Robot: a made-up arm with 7 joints.
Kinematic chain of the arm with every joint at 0, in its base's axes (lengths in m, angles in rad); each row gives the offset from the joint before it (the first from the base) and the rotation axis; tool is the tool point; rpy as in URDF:
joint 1: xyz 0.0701 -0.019 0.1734 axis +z
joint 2: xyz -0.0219 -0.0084 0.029 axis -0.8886 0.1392 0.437
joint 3: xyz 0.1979 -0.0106 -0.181 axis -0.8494 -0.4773 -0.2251
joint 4: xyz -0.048 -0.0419 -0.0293 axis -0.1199 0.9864 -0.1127
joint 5: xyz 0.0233 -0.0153 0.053 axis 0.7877 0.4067 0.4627
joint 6: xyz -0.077 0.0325 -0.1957 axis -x
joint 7: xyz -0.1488 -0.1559 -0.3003 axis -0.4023 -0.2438 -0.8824
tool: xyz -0.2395 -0.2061 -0.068 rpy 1.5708 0 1.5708
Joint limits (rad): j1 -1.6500..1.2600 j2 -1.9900..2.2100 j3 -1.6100..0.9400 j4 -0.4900..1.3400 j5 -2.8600..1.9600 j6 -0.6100..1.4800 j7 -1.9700..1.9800
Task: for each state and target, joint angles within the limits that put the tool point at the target. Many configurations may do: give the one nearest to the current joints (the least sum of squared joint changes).
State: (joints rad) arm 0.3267 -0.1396 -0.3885 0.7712 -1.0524 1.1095 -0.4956
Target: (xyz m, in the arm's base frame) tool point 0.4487 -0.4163 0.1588
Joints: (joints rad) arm 0.7297 -0.5552 -0.6989 0.8310 -0.9030 1.2684 -0.6288
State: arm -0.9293 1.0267 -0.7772 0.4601 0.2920 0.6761 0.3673
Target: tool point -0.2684 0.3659 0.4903
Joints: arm -1.3522 0.7648 -0.2428 0.9382 0.5822 0.1270 0.8179
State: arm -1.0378 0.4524 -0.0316 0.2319 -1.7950 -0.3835 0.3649
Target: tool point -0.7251 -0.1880 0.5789
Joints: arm -1.5147 1.0564 0.0223 0.2064 -1.9284 -0.6039 0.1612
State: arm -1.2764 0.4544 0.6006 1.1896 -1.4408 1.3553 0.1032
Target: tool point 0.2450 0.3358 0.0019
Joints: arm -1.2864 0.5391 0.7372 1.1657 -1.5285 1.4800 0.0510
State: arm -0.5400 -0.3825 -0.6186 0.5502 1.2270 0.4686 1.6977
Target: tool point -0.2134 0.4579 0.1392
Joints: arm -1.0075 -0.7309 -0.3635 0.8148 1.3347 0.7594 1.9625
